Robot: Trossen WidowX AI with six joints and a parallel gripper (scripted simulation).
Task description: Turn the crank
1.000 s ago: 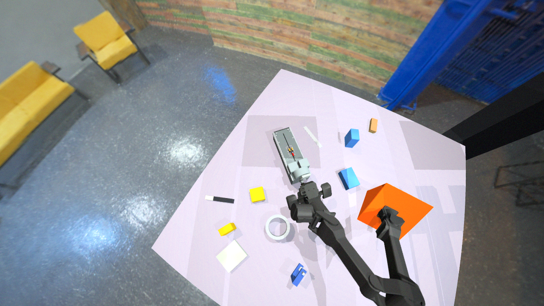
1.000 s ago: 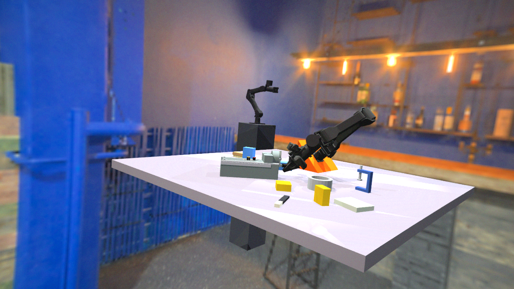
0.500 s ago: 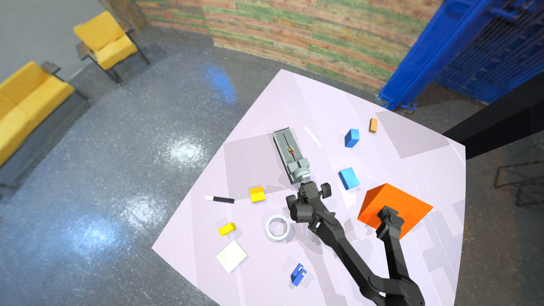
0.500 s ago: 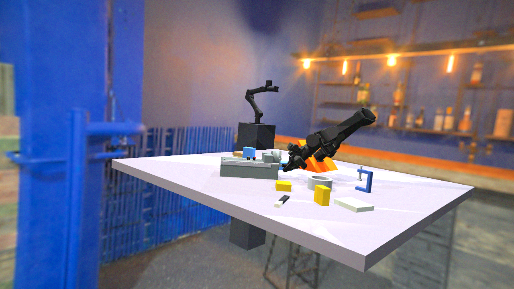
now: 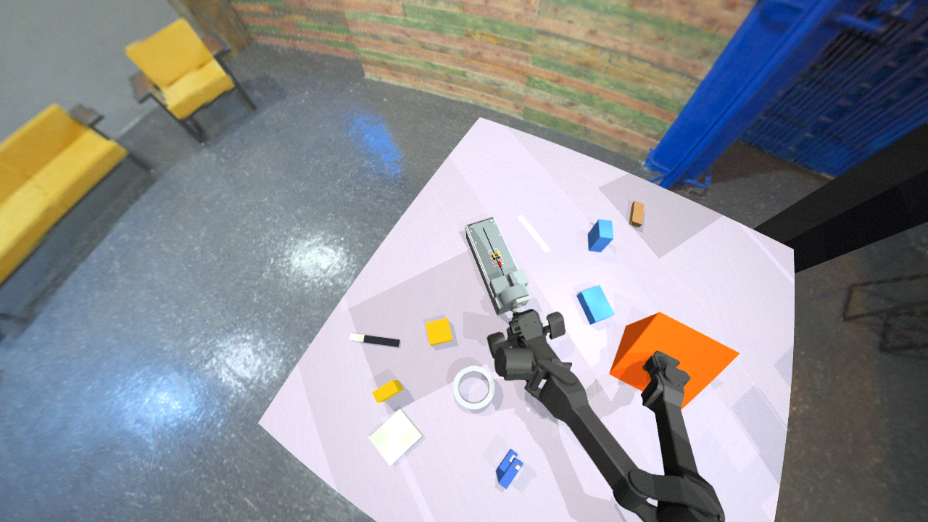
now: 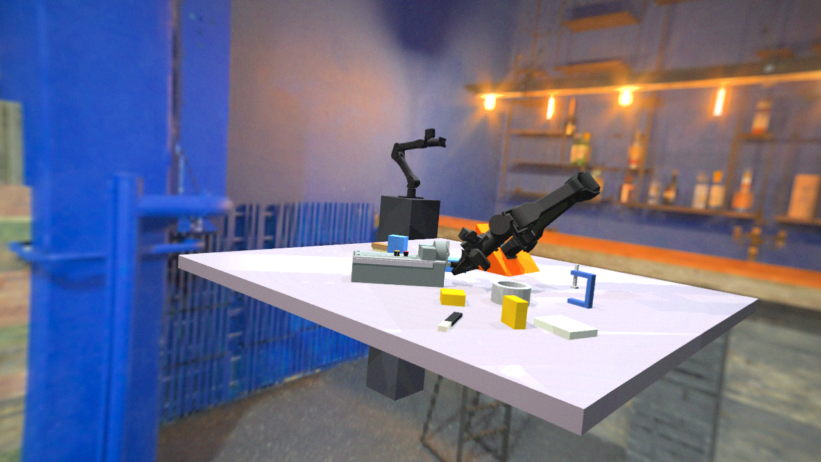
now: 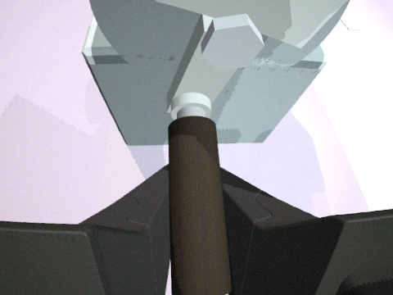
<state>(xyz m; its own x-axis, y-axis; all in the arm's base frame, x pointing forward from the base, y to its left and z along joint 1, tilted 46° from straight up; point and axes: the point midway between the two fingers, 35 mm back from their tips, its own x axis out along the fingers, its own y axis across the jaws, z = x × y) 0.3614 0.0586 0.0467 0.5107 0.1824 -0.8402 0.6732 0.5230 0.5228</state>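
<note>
Now: gripper tip 30 mm below the brown crank handle, 10 mm to the right of it and 10 mm past it. Also, from my gripper tip: metal strip: 280 mm to the right, 70 mm ahead, 30 mm below; blue clamp: 320 mm to the left, 150 mm behind, 20 mm above; red pointer: 100 mm to the right, 100 mm ahead, 50 mm above.
</note>
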